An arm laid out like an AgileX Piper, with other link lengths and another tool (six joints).
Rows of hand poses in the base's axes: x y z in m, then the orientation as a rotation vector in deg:
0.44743, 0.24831, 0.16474, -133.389, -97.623, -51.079
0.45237, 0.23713, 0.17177, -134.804, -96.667, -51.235
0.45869, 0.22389, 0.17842, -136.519, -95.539, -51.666
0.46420, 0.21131, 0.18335, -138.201, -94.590, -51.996
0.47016, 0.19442, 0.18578, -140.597, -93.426, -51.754
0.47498, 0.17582, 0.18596, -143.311, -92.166, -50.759
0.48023, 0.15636, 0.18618, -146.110, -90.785, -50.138
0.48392, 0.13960, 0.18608, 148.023, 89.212, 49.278
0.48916, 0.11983, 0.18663, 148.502, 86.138, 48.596
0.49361, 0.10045, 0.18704, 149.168, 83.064, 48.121
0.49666, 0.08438, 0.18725, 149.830, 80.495, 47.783
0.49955, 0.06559, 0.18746, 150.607, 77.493, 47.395
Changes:
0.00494, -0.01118, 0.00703, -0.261, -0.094, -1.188
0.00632, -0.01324, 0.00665, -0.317, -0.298, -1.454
0.00551, -0.01258, 0.00493, -0.436, -0.292, -1.354
0.00596, -0.01689, 0.00243, -0.849, -0.018, -1.774
0.00482, -0.01860, 0.00018, -1.112, 0.411, -1.905
0.00525, -0.01946, 0.00022, -1.092, 0.138, -2.023
0.00369, -0.01676, -0.00010, -0.908, 0.235, -1.741
0.00524, -0.01977, 0.00055, -0.740, -0.202, -2.134
0.00445, -0.01938, 0.00041, -0.454, -0.150, -2.143
0.00305, -0.01607, 0.00021, -0.237, -0.069, -1.799
0.00289, -0.01879, 0.00021, -0.227, -0.058, -2.104

